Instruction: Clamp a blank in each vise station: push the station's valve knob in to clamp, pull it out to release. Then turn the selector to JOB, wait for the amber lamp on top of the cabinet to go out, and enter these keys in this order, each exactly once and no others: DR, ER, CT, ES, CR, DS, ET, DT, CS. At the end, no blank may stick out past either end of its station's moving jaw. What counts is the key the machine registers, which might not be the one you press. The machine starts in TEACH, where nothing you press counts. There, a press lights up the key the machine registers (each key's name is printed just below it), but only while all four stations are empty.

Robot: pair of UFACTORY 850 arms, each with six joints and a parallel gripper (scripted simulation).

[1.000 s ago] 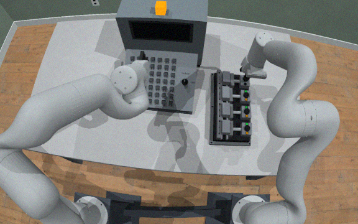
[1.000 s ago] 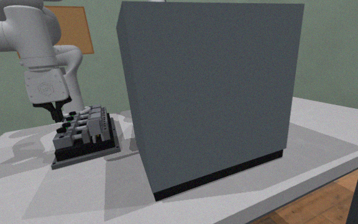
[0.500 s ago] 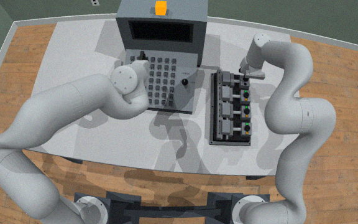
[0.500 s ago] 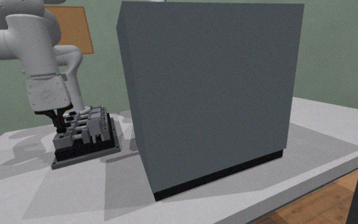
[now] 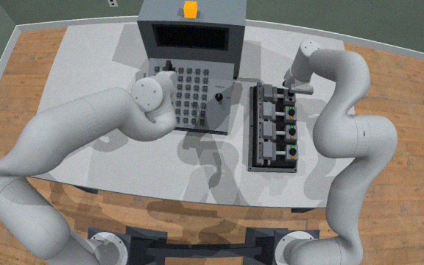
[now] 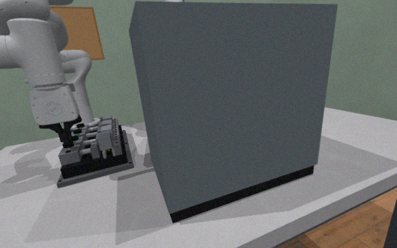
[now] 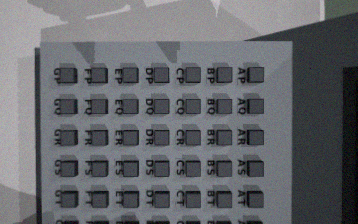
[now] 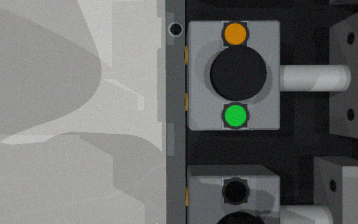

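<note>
Right now my left hand is 5 cm short of the selector, 17 cm to the left of it and 19 cm above it. Also, from my left hand: key panel 9 cm ahead, 6 cm to the right, 24 cm below; then ES key 4 cm ahead, 22 cm below.
</note>
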